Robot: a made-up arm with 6 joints.
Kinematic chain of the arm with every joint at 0, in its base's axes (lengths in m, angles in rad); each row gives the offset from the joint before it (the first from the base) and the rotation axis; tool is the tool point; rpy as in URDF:
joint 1: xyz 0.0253 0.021 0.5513 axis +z
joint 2: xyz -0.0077 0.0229 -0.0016 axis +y
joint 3: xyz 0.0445 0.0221 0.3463 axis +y
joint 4: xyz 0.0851 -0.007 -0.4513 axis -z
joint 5: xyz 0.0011 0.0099 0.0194 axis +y
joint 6: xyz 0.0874 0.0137 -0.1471 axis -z
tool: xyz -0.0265 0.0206 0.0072 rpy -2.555 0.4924 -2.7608
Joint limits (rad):
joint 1: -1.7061..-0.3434
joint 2: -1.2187..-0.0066
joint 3: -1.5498..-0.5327
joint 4: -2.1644..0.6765
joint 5: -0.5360..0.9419
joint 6: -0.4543..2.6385
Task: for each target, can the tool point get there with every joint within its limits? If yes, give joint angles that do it. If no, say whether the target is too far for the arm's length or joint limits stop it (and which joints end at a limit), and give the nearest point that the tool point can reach.
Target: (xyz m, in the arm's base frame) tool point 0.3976 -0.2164 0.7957
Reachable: yes | joints -0.7805 -0.6350 -0.7429 -1.4527 0.4289 2.2033
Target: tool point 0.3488 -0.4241 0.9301
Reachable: yes | joints -1.0952 -0.2326 -1.2470 -0.4077 0.2769 -0.1022
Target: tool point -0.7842 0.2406 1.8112
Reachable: no: too far | nearest point -0.3120 0.1589 1.2830 | short by 0.713 m
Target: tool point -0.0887 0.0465 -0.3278
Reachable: no: joint limits stop it (at a limit: joint 1, joint 2, joint 3, joint 5) | nearest point 0.0007 -0.3204 0.3941 | short by 0.815 m
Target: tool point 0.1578 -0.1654 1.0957
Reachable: yes | joints -0.9737 -0.9709 -1.1063 -1.6412 0.6779 0.4767
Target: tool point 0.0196 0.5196 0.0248
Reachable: no: joint limits stop it (at a limit: joint 1, joint 2, joint 3, joint 4, joint 5) | nearest point 0.3114 0.0840 0.4489 | short by 0.674 m
